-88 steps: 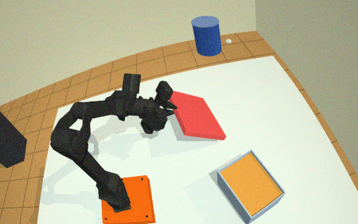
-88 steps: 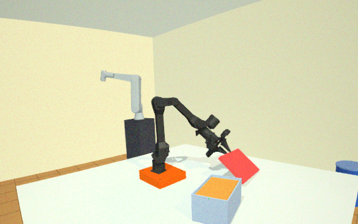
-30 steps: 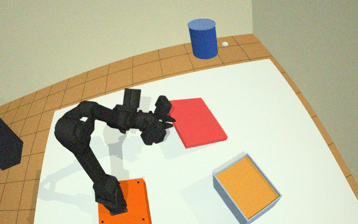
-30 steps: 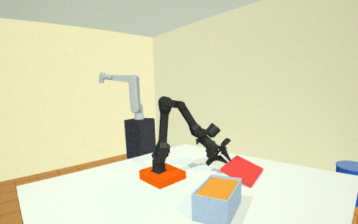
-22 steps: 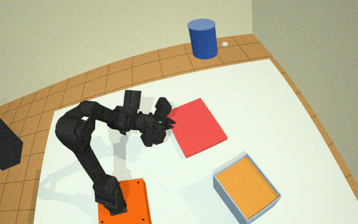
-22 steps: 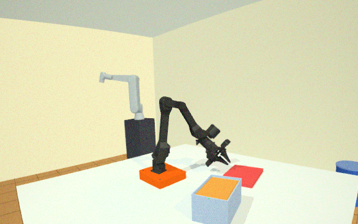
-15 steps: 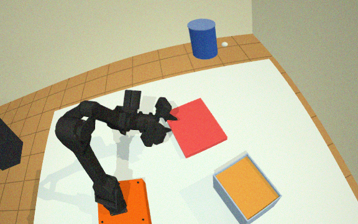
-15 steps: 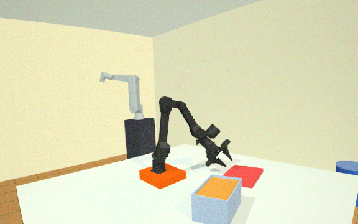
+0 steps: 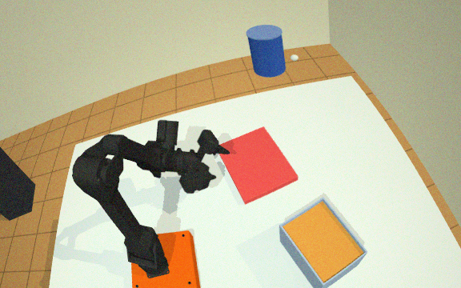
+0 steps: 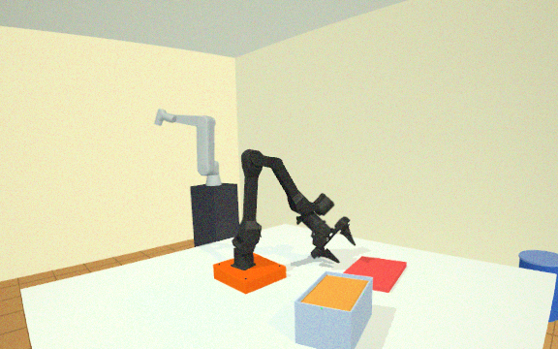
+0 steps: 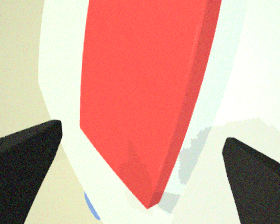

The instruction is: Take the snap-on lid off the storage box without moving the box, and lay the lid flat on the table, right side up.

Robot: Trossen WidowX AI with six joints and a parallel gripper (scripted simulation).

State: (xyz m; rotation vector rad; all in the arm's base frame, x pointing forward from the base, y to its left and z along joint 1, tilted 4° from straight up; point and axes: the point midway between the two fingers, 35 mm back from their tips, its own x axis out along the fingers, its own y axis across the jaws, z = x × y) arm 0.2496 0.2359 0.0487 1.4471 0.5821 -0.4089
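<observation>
Right now my gripper tip is 100 mm short of the red lid and 50 mm above it. Also, from my gripper tip: storage box (130 mm ahead, 360 mm to the right, 10 mm below).
</observation>
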